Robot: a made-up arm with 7 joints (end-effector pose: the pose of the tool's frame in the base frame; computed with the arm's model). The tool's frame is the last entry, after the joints.
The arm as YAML. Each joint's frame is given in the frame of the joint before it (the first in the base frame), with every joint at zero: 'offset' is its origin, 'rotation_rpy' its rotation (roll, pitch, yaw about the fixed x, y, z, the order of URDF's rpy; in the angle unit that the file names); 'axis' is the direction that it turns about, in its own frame. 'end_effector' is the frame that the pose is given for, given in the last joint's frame.
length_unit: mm
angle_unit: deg
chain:
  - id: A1
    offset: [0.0, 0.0, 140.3]
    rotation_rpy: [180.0, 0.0, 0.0]
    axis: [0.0, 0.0, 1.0]
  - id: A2
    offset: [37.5, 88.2, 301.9]
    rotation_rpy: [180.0, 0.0, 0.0]
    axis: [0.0, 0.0, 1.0]
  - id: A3
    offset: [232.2, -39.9, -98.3]
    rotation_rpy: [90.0, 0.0, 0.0]
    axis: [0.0, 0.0, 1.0]
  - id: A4
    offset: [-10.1, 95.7, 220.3]
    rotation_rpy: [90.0, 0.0, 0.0]
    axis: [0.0, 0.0, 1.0]
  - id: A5
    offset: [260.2, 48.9, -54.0]
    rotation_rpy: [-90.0, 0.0, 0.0]
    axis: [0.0, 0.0, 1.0]
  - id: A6
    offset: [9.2, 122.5, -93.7]
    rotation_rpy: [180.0, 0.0, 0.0]
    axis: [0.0, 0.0, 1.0]
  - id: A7
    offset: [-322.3, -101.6, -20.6]
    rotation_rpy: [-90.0, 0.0, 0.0]
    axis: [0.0, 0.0, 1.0]
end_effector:
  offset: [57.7, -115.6, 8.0]
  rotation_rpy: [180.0, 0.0, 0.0]
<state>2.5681 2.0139 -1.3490 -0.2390 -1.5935 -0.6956 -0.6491</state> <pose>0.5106 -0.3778 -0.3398 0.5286 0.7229 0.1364 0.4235</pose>
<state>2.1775 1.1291 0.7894 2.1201 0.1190 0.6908 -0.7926</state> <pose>-0.4229 -0.0824 0.2079 0.2901 -0.4690 -0.7345 0.3955</pose>
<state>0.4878 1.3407 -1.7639 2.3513 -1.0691 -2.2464 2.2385</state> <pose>0.4085 -0.1125 -0.0569 -0.1343 -0.9152 -0.3064 0.2246</pose>
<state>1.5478 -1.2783 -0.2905 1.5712 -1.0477 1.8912 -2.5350</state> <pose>-0.6523 0.9086 -0.0555 0.3000 0.9377 0.1663 0.0557</pose>
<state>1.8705 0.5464 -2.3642 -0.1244 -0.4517 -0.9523 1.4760</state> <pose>-0.2751 -0.4014 -0.4963 0.0006 0.8035 -0.5851 0.1096</pose>
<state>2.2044 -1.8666 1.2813 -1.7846 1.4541 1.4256 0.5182</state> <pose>0.2179 0.2014 -0.2693 -0.2810 0.5248 -0.7907 0.1429</pose>
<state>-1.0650 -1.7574 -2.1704 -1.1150 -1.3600 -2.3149 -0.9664</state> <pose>0.1769 -0.2399 -0.1272 0.7147 -0.0630 0.0994 0.6895</pose>
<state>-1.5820 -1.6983 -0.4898 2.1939 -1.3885 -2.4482 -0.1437</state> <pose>0.2580 -0.4628 -0.2993 -0.6338 -0.0465 -0.6298 0.4466</pose>
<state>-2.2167 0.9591 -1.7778 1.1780 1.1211 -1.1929 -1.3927</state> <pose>0.0050 0.6480 -0.4475 0.1390 0.5227 -0.4399 0.7169</pose>
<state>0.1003 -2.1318 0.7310 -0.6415 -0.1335 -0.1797 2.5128</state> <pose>-0.2671 0.1058 0.0244 0.0545 0.3708 0.8242 0.4245</pose>
